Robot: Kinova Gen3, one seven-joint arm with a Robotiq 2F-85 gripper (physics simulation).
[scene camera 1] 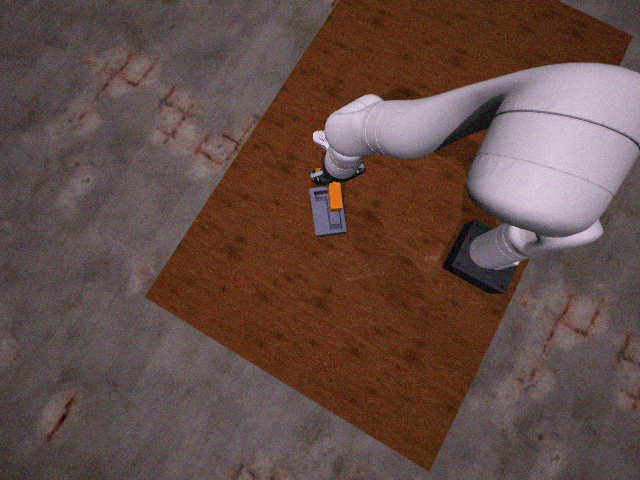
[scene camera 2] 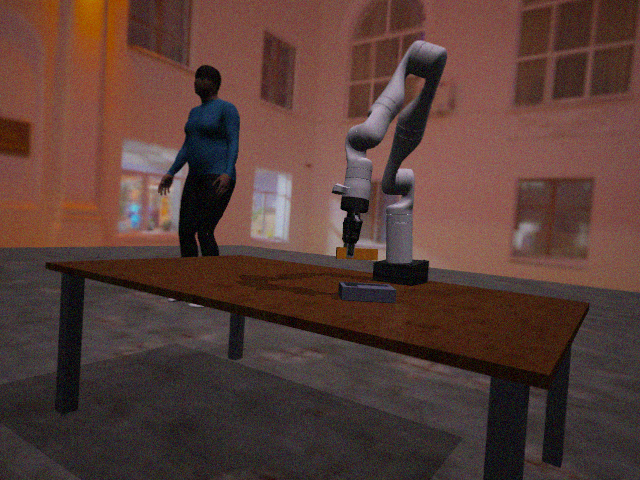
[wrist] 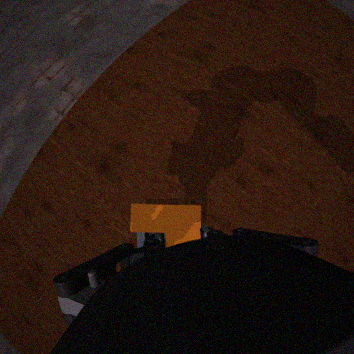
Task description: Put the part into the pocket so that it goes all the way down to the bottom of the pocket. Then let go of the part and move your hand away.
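Frame: origin at the arm's base, x ahead, y left, z up, level; metres.
Seen in the pictures: gripper, between the fingertips: (scene camera 1: 332, 182) (scene camera 2: 347, 257) (wrist: 180, 235); arm's base, origin of its link: (scene camera 1: 486, 251) (scene camera 2: 399, 261).
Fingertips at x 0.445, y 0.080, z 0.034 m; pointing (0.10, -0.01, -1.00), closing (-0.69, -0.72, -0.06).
Pixels of each thing's middle, then the offset from my fingertips to it. Level surfaces: height alone.
- orange L-shaped part, middle of its body: (wrist: 164, 262) (scene camera 1: 328, 189) (scene camera 2: 357, 253) dx -0.004, dy +0.027, dz +0.013 m
- grey-blue block, middle of its body: (wrist: 168, 258) (scene camera 2: 366, 292) (scene camera 1: 327, 211) dx -0.022, dy +0.053, dz -0.087 m
- brown table, height of its surface: dz -0.105 m
The orange L-shaped part (scene camera 1: 334, 196) (scene camera 2: 366, 254) (wrist: 167, 217) is held level, high above the table. My gripper (scene camera 2: 350, 253) (wrist: 180, 235) is shut on it; in scene camera 1 the wrist hides the fingertips. The grey-blue block (scene camera 1: 320, 222) (scene camera 2: 368, 294) (wrist: 140, 240) with the L-shaped pocket lies on the table. In scene camera 1 the part's long arm overlaps the block's upper right and covers some of the pocket. In scene camera 2 there is a wide gap between part and block. In the wrist view a sliver of the block shows; the part and gripper hide the rest.
The brown table (scene camera 1: 258, 248) (scene camera 2: 465, 322) carries the block and the arm's black base (scene camera 1: 457, 260) (scene camera 2: 400, 272). The base is to the right of the block in scene camera 1. A person in a blue top (scene camera 2: 210, 136) stands behind the table in scene camera 2.
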